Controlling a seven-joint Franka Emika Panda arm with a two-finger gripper.
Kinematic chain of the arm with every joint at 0, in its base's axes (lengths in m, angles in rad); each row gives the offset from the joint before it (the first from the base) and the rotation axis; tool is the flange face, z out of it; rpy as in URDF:
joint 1: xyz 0 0 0.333 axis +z
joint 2: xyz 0 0 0 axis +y
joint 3: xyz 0 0 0.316 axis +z
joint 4: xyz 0.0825 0 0 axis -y
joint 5: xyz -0.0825 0 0.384 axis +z
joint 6: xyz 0 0 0 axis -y
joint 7: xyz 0.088 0 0 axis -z
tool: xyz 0 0 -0.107 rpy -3.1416 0 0
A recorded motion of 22 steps. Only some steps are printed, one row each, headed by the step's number.
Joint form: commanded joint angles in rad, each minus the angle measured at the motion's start. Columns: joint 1, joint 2, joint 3, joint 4, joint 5, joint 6, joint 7.
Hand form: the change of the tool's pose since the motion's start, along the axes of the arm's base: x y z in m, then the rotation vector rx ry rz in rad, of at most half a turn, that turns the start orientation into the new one. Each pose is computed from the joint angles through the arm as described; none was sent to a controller.
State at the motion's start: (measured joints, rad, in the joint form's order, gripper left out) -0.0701 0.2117 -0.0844 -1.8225 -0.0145 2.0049 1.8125
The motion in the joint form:
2: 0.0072 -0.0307 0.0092 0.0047 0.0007 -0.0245 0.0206
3: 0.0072 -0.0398 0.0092 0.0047 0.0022 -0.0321 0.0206
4: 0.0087 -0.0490 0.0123 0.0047 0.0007 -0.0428 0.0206
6: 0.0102 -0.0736 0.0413 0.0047 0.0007 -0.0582 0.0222
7: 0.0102 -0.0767 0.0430 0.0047 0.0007 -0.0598 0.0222
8: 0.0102 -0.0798 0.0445 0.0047 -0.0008 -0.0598 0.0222
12: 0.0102 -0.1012 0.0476 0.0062 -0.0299 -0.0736 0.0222
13: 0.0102 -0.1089 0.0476 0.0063 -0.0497 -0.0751 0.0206
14: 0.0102 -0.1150 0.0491 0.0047 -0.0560 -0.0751 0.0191
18: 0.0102 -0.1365 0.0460 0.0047 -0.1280 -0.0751 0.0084
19: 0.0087 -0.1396 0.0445 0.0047 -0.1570 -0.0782 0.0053
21: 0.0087 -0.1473 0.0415 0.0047 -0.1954 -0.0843 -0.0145
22: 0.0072 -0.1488 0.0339 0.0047 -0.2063 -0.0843 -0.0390
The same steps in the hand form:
2: -0.0032 0.0101 0.0187 0.0025 -0.0118 -0.0053
3: -0.0050 0.0103 0.0235 0.0043 -0.0135 -0.0061
4: -0.0068 0.0131 0.0281 0.0043 -0.0119 -0.0012
6: -0.0093 0.0309 0.0414 0.0090 -0.0214 0.0270
7: -0.0097 0.0319 0.0431 0.0092 -0.0229 0.0287
8: -0.0101 0.0327 0.0450 0.0078 -0.0258 0.0308
12: -0.0142 0.0328 0.0573 -0.0190 -0.0318 0.0442
13: -0.0155 0.0315 0.0619 -0.0378 -0.0358 0.0528
14: -0.0166 0.0320 0.0647 -0.0438 -0.0396 0.0580
18: -0.0205 0.0254 0.0779 -0.1130 -0.0519 0.0901
19: -0.0216 0.0217 0.0798 -0.1402 -0.0480 0.0998
21: -0.0239 0.0174 0.0842 -0.1765 -0.0423 0.1283
22: -0.0248 0.0115 0.0853 -0.1873 -0.0385 0.1472

